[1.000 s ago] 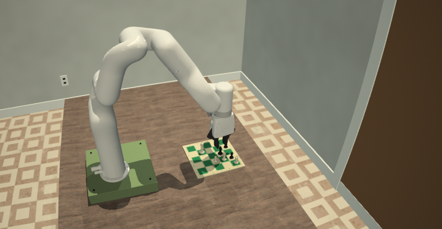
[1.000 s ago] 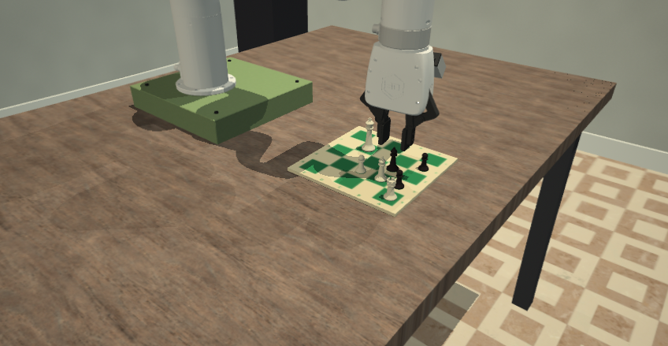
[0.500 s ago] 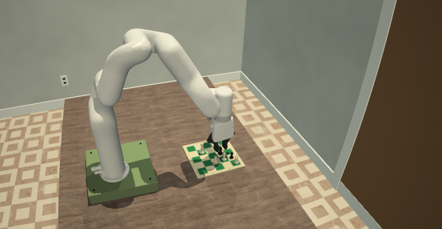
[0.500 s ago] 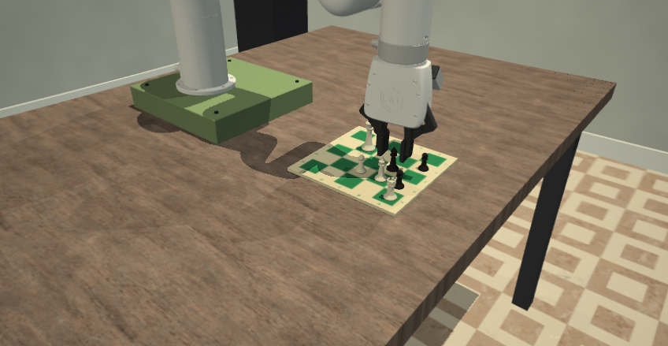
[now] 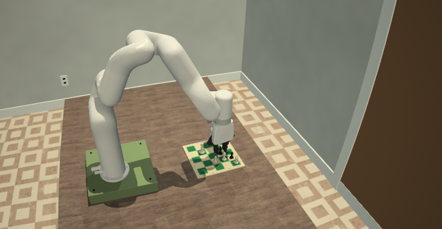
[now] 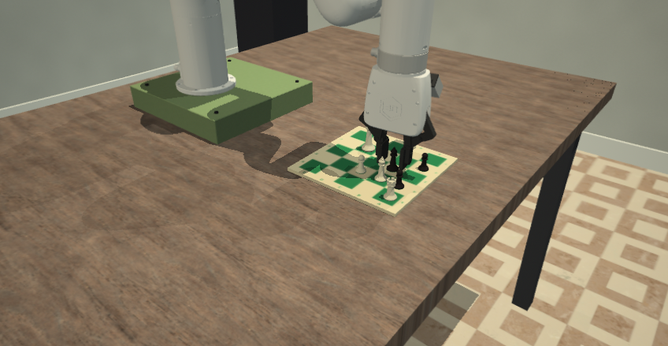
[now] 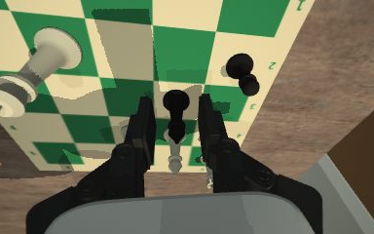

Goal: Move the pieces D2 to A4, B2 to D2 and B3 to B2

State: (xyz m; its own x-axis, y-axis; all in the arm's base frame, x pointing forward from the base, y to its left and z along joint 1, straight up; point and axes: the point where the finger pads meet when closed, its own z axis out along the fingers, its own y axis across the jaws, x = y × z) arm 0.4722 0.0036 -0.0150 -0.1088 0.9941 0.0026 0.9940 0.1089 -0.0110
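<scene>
Right now my hand is 1 cm above the black bishop. Round my hand: chessboard: 4 cm behind, 3 cm below; then white pawn: 4 cm behind, 4 cm to the right, 2 cm below; then white king: 7 cm behind, 4 cm to the left.
</scene>
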